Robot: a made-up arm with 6 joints.
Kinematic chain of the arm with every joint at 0, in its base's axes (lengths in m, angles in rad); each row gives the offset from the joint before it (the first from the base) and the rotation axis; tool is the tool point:
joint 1: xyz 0 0 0.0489 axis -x
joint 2: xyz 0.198 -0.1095 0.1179 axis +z
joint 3: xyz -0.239 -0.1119 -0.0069 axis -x
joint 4: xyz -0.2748 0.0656 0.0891 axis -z
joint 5: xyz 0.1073 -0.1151 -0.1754 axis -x
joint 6: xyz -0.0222 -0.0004 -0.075 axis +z
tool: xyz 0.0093 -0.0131 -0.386
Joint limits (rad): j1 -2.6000..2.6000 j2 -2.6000..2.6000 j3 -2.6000..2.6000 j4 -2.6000..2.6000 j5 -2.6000..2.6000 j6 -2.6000..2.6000
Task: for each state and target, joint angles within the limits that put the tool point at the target. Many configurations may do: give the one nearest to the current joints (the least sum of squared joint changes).
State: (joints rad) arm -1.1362 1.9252 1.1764 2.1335 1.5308 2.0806
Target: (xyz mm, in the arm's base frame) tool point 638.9 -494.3 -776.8
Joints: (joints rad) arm -0.6698 2.1769 1.1356 2.5660 1.7699 2.0935
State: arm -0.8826 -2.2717 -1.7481 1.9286 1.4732 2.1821
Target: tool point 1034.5 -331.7 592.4
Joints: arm -1.2703 -2.4466 -1.6670 2.2705 1.1831 2.1994
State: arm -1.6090 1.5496 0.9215 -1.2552 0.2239 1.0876
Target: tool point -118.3 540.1 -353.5
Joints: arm -1.7929 0.8219 0.1823 -1.3469 -0.2906 1.1026
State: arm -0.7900 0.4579 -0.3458 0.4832 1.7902 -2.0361
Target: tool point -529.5 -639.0 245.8
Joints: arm -0.1866 0.0018 0.0347 0.5944 2.2017 -2.0228
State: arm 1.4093 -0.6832 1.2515 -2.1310 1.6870 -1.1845
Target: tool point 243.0 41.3 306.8
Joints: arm 1.6634 -0.1443 1.3006 -1.4671 1.6085 -1.1935
